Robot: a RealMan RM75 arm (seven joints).
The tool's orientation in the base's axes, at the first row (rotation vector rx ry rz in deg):
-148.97, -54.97, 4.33
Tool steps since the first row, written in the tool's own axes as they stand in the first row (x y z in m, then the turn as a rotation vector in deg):
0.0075, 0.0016, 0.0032, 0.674, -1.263, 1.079
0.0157, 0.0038, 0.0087, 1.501, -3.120, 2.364
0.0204, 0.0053, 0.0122, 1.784, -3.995, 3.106
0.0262, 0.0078, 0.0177, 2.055, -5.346, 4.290
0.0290, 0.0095, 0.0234, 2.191, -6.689, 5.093
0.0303, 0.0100, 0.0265, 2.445, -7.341, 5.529
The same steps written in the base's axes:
0.0062, 0.0047, -0.0030, -0.451, 1.660, -0.503
0.0129, 0.0101, -0.0083, -1.187, 3.901, -0.975
0.0168, 0.0132, -0.0117, -1.639, 4.932, -1.333
0.0218, 0.0169, -0.0173, -2.472, 6.431, -1.933
0.0240, 0.0193, -0.0230, -3.336, 7.717, -2.192
0.0248, 0.0208, -0.0260, -3.620, 8.475, -2.346

